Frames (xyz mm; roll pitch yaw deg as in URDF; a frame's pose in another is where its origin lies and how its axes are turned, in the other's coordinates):
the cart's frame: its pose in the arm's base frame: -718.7 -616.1 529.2 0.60 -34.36 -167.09
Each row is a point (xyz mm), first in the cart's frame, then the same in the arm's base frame.
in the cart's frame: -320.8 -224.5 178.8
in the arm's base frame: -414.1 -314.0 493.8
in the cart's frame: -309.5 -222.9 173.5
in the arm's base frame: -425.7 -318.4 495.8
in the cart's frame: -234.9 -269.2 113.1
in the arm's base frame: -529.4 -295.3 487.7
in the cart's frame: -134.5 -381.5 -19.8
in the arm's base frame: -708.7 -222.7 433.6
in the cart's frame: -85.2 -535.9 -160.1
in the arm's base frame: -860.7 -100.6 344.3
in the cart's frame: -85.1 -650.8 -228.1
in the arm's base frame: -924.3 2.0 287.3
